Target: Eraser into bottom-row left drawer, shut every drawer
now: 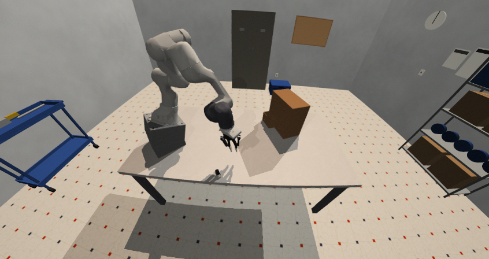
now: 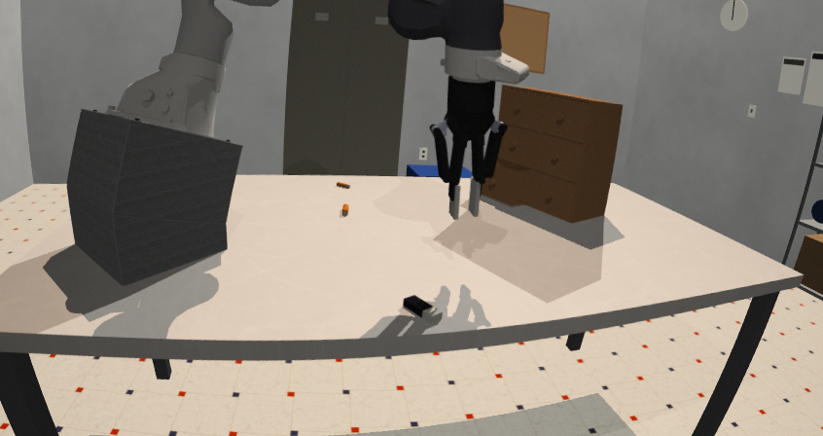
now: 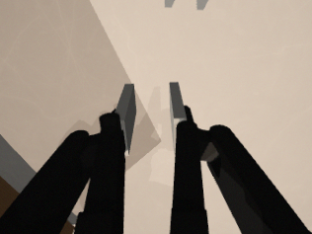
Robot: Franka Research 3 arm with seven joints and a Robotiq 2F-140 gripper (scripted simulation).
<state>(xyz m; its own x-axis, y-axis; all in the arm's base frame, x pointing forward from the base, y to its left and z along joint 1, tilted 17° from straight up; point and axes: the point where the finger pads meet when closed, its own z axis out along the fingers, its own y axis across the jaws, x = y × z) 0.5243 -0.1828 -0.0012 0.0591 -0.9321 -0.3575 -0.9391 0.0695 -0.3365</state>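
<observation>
Right now my hand is 10 cm past the eraser, 13 cm to the left of it and 14 cm above it.
</observation>
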